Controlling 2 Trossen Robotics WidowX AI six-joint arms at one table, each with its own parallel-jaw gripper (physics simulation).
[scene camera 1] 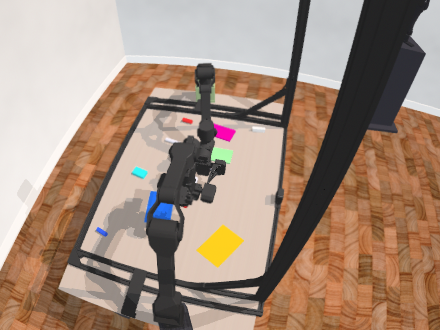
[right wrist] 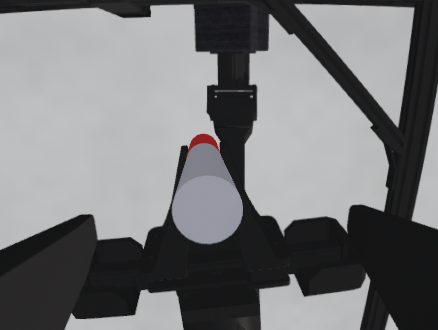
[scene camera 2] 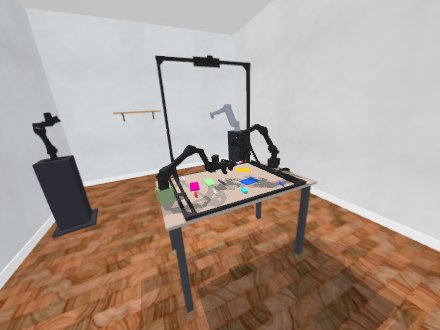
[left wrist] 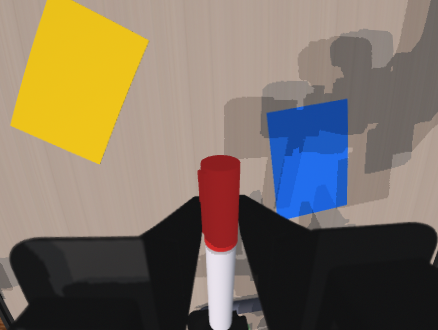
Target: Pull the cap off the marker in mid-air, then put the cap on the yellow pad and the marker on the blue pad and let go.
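Places are measured from the left arm's base along level axes (x down, y left, z ahead), in centimetres.
Pixels of known places: left gripper, between the fingertips: (right wrist: pixel 203 145) (scene camera 2: pixel 243 161) (left wrist: pixel 219 203); right gripper, between the fingertips: (scene camera 1: pixel 195 181) (right wrist: pixel 223 223) (scene camera 2: pixel 234 162) (left wrist: pixel 214 320); left arm's base, origin of its link: (scene camera 1: pixel 172 318) (right wrist: pixel 233 51) (scene camera 2: pixel 273 158); right arm's base, origin of its link: (scene camera 1: pixel 205 82) (scene camera 2: pixel 163 187).
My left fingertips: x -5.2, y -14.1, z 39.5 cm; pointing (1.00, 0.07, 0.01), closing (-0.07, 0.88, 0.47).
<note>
For each thing: its top centre in the pictures, then the offset to it from my left fingertips.
- red cap, centre of its top: (left wrist: pixel 222 217) (right wrist: pixel 205 173) dx -1.9, dy +0.0, dz -0.2 cm
- white marker body, centre of its top: (right wrist: pixel 205 197) (left wrist: pixel 224 284) dx -1.4, dy -2.0, dz +3.9 cm
- yellow pad, centre of its top: (left wrist: pixel 75 83) (scene camera 1: pixel 220 245) (scene camera 2: pixel 242 169) dx +13.9, dy -8.4, dz -13.4 cm
- blue pad, centre of its top: (left wrist: pixel 311 163) (scene camera 1: pixel 159 207) (scene camera 2: pixel 249 181) dx +13.9, dy +10.8, dz +8.4 cm
- magenta pad, centre of its top: (scene camera 1: pixel 218 130) dx +13.2, dy -22.3, dz +42.8 cm
- light green pad, centre of its top: (scene camera 1: pixel 214 153) dx +13.2, dy -17.3, dz +29.3 cm
- cyan block, centre of its top: (scene camera 1: pixel 139 171) dx +12.5, dy +17.0, dz +27.4 cm
- red block, centre of its top: (scene camera 1: pixel 187 119) dx +11.9, dy -9.5, dz +53.1 cm
- white block, centre of its top: (scene camera 1: pixel 259 128) dx +11.8, dy -41.2, dz +38.5 cm
- blue block, centre of its top: (scene camera 1: pixel 101 230) dx +11.9, dy +36.6, dz +1.4 cm
My left gripper (left wrist: pixel 219 203) (right wrist: pixel 203 145) is shut on the red cap (left wrist: pixel 220 215) (right wrist: pixel 203 138) (scene camera 1: pixel 185 205) and holds the marker in mid-air. The cap is on the white marker body (left wrist: pixel 220 285) (right wrist: pixel 207 210), which points away from the left fingers. My right gripper (right wrist: pixel 223 223) is open, facing the left one. Its fingers stand wide on either side of the marker's blunt end in the right wrist view, touching neither side. The yellow pad (scene camera 1: pixel 220 245) (scene camera 2: pixel 243 170) (left wrist: pixel 80 80) and the blue pad (scene camera 1: pixel 152 206) (scene camera 2: pixel 249 181) (left wrist: pixel 320 175) lie on the table; an arm partly covers the blue pad in scene camera 1.
A magenta pad (scene camera 1: pixel 224 132) and a light green pad (scene camera 1: pixel 223 155) lie at the right arm's side. A cyan block (scene camera 1: pixel 139 172), a red block (scene camera 1: pixel 187 120), a white block (scene camera 1: pixel 258 129) and a blue block (scene camera 1: pixel 101 231) lie around. Black rails (scene camera 1: pixel 111 175) edge the table.
</note>
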